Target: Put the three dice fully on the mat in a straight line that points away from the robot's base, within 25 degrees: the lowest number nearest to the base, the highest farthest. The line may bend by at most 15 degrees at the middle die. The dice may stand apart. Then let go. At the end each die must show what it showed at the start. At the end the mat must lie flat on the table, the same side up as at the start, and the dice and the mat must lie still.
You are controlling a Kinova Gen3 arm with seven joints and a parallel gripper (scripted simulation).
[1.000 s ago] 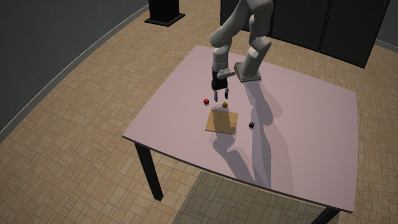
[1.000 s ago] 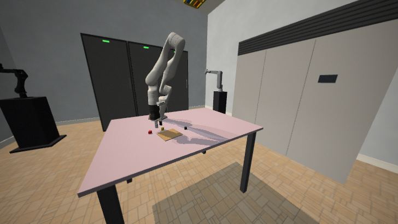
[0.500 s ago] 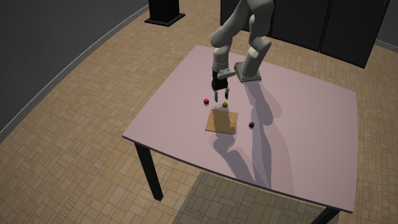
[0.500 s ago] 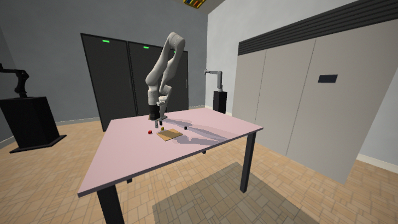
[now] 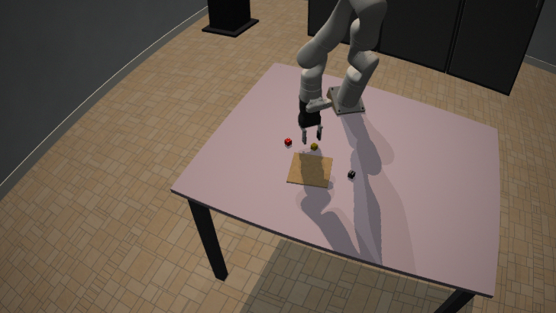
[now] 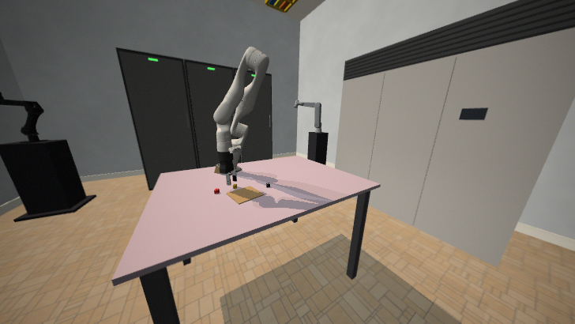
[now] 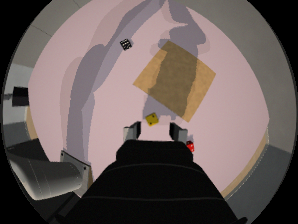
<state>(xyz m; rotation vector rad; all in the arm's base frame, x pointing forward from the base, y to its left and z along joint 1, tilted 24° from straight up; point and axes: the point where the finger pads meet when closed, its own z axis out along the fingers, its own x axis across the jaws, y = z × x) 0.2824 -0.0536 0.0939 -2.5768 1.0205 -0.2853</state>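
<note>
The yellow die is 10 mm to the left of my hand and 40 mm below it. Also, from my hand: square mat: 100 mm ahead, 50 mm to the left, 50 mm below; black die: 60 mm ahead, 190 mm to the left, 40 mm below; red die: 30 mm ahead, 80 mm to the right, 40 mm below.
</note>
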